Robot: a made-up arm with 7 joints.
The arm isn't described. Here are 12 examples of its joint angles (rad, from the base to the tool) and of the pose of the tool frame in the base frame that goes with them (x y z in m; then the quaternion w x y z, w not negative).
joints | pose
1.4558 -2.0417 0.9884 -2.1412 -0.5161 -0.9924 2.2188 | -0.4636 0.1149 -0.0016 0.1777 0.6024 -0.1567 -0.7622
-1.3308 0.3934 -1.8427 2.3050 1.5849 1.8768 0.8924 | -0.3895 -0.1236 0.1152 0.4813 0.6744 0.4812 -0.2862
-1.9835 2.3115 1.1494 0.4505 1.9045 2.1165 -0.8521 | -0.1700 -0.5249 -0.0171 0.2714 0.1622 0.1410 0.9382
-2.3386 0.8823 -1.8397 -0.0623 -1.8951 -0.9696 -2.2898 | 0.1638 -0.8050 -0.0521 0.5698 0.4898 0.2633 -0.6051
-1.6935 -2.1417 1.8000 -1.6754 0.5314 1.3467 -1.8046 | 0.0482 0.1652 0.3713 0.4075 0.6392 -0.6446 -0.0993
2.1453 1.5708 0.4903 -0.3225 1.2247 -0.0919 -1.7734 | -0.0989 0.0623 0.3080 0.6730 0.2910 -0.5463 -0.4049
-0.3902 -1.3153 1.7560 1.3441 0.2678 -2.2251 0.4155 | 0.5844 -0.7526 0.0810 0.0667 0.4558 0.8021 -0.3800
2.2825 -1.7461 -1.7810 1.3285 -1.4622 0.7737 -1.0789 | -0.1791 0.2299 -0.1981 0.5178 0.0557 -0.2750 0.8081
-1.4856 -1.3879 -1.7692 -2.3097 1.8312 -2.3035 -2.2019 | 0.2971 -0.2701 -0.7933 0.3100 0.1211 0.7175 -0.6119
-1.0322 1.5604 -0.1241 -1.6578 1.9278 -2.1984 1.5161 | 0.2571 -0.2700 0.3354 0.1624 -0.2057 0.8445 -0.4670
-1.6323 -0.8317 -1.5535 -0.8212 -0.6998 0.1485 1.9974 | -0.0476 -0.1679 -0.4125 0.4495 0.6694 -0.5738 0.1438
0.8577 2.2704 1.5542 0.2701 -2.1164 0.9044 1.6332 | 0.0442 -0.1185 0.0058 0.0465 -0.8153 -0.1307 -0.5622
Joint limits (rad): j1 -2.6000..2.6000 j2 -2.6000..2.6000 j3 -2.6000..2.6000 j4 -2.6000..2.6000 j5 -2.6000..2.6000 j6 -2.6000..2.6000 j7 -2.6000..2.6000
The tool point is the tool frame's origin. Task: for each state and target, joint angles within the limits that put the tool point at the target. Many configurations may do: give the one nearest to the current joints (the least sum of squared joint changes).
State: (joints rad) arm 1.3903 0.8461 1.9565 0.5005 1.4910 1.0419 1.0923
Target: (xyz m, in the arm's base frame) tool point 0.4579 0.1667 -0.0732
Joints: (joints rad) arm 1.3649 1.2782 1.9652 0.5263 1.4870 1.0778 1.0507
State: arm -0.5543 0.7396 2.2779 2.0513 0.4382 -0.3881 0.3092
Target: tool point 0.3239 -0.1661 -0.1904
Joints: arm -0.5485 0.2903 1.9143 2.3557 -0.0657 -0.1556 0.0191
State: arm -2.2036 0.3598 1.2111 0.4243 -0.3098 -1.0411 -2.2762
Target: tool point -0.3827 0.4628 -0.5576
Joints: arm -2.2330 0.3911 1.6525 0.5376 -0.2746 -1.2899 -2.2990
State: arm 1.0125 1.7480 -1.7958 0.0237 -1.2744 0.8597 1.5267
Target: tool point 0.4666 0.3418 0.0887
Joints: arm 1.2713 1.5208 -2.0503 0.1979 -1.2777 0.3912 1.3463
